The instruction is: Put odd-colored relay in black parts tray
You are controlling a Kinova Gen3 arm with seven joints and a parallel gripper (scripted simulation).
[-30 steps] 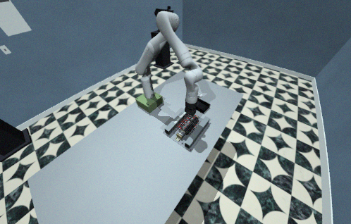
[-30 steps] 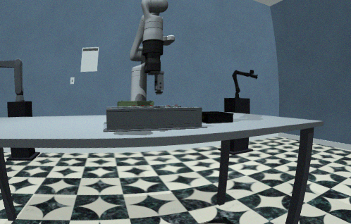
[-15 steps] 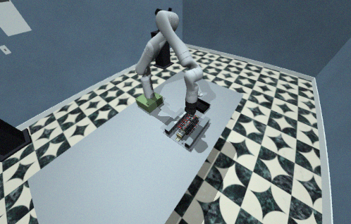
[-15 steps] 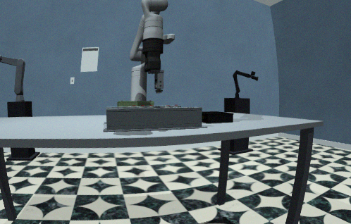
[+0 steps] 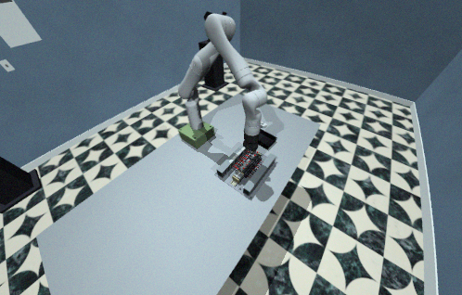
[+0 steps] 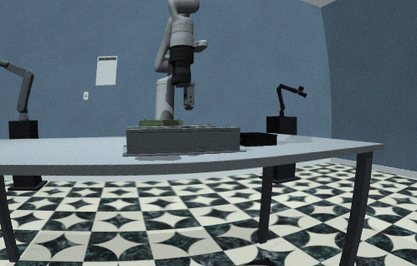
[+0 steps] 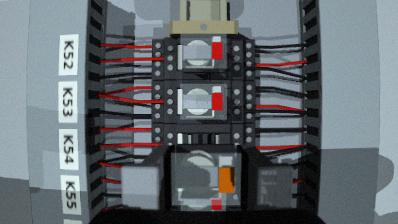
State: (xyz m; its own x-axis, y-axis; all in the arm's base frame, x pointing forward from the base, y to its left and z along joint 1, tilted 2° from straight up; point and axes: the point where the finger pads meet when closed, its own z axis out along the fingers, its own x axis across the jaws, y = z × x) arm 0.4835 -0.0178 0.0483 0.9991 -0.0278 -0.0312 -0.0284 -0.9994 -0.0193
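Now: the K54 relay 1 cm below my hand. Also, from my hand: K52 relay: 6 cm to the left, 10 cm below; relay panel: 4 cm to the right, 11 cm below; K53 relay: 3 cm to the left, 10 cm below.
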